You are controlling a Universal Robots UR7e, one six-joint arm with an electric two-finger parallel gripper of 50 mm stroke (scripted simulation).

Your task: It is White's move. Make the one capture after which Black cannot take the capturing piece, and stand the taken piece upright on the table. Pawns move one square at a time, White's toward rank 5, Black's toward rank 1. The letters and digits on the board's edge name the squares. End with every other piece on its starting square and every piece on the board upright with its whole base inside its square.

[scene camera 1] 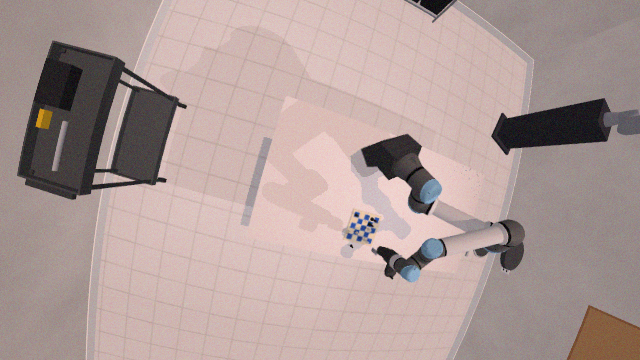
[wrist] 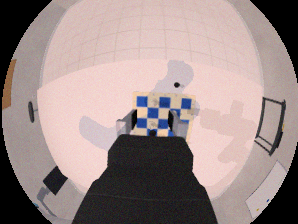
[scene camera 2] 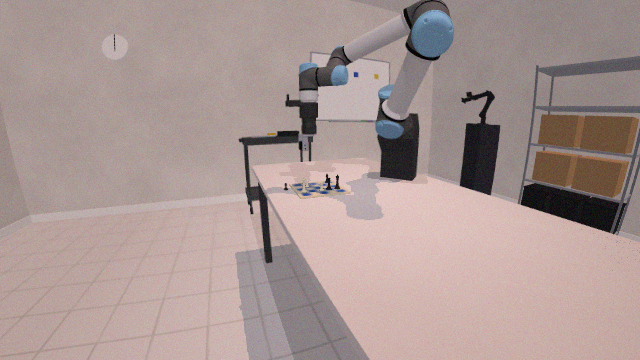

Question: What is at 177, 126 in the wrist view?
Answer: My gripper.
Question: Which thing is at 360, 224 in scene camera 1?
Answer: A chessboard.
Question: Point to a chessboard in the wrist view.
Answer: At 183, 104
